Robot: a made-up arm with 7 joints.
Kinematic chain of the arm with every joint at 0, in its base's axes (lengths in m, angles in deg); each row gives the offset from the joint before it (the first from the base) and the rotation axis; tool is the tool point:
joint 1: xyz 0 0 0.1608 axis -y
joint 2: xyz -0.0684 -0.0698 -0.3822 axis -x
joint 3: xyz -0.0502 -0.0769 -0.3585 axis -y
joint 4: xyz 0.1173 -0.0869 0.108 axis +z
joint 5: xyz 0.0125 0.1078 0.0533 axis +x
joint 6: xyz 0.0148 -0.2 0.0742 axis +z
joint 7: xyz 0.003 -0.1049 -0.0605 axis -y
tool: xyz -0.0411 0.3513 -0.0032
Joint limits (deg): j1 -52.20..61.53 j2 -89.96..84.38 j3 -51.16..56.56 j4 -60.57..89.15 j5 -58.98..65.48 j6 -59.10..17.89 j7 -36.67..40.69
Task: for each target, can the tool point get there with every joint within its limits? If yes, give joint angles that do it. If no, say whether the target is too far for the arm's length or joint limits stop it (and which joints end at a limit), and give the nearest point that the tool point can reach.
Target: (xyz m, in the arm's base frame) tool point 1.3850 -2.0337 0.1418
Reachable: no: too far | nearest point 0.6354 -0.6375 0.0187 | short by 1.589 m
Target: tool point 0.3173 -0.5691 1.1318
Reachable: no: joint limits stop it (at a limit: joint 1, joint 2, joint 5, joint 6, joint 7) | nearest point 0.2564 -0.4838 0.3431 | short by 0.796 m
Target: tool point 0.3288 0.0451 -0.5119
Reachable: yes | joints 16.24 -21.37 -41.68 -46.32 -46.68 9.63 -22.98
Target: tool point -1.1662 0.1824 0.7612
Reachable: no: joint limits stop it (at a limit: joint 1, joint 3, joint 4, joint 7) | nearest point -0.6222 0.1752 0.0678 | short by 0.881 m
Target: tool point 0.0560 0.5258 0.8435
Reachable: no: joint limits stop it (at a limit: joint 1, joint 2, joint 3, joint 5, joint 6, joint 7) | nearest point 0.3965 0.3488 0.1860 | short by 0.761 m
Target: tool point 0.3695 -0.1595 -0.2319
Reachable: yes | joints 33.89 25.38 -0.77 6.34 28.91 -26.25 2.03
